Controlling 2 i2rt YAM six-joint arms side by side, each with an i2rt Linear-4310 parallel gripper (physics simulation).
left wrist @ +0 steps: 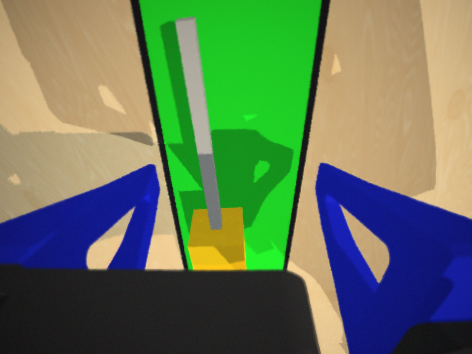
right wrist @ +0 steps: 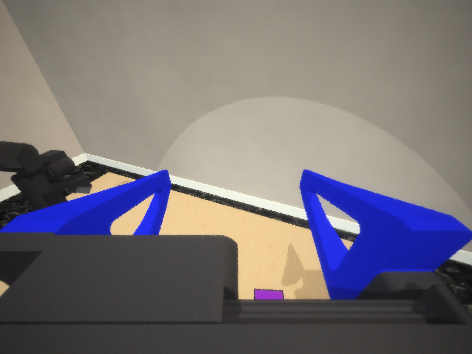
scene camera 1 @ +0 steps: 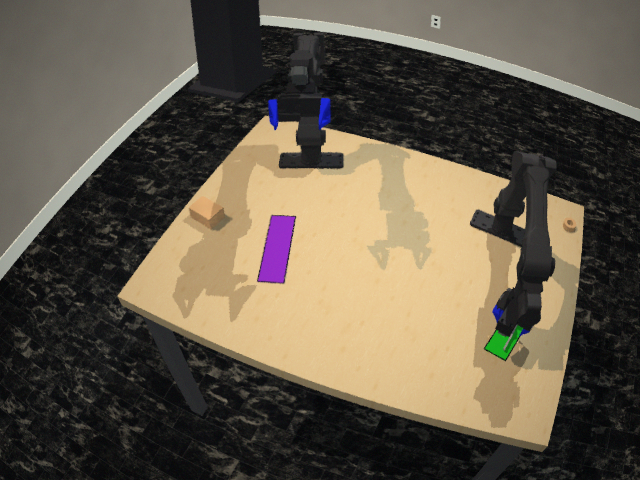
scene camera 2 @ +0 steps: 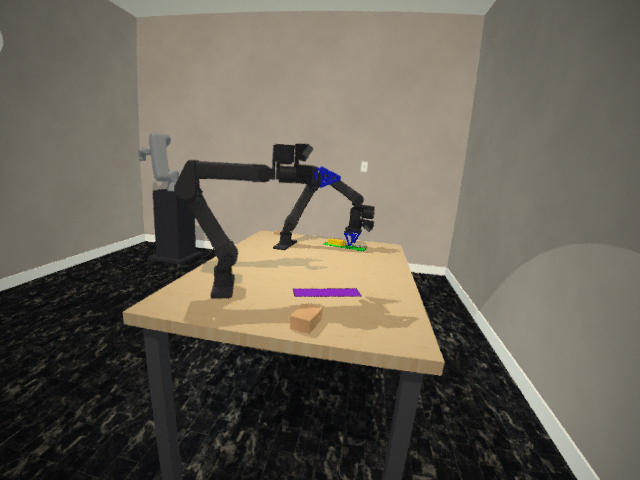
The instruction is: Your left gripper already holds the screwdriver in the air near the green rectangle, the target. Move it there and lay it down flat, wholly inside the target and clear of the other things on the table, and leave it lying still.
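Observation:
The screwdriver (scene camera 1: 510, 341) (scene camera 2: 336, 241) (left wrist: 200, 110), with a grey shaft and yellow handle, lies on the green rectangle (scene camera 1: 494, 348) (scene camera 2: 358, 249) (left wrist: 270, 60). In the left wrist view its visible part is inside the black borders, nearer the left one and slightly slanted; the handle's rear end is hidden by the gripper body. My left gripper (scene camera 1: 511, 326) (scene camera 2: 351, 244) (left wrist: 237, 175) is open, low over the rectangle, its fingers apart on both sides of the screwdriver without touching it. My right gripper (scene camera 1: 299, 126) (scene camera 2: 339, 177) (right wrist: 235, 177) is open and empty, raised high away from the target.
A purple rectangle (scene camera 1: 277, 249) (scene camera 2: 326, 292) (right wrist: 269, 294) lies in the left half of the table in scene camera 1. A wooden block (scene camera 1: 206, 210) (scene camera 2: 306, 318) sits near the left edge. A small wooden ring (scene camera 1: 569, 229) lies near the right corner, behind the left arm.

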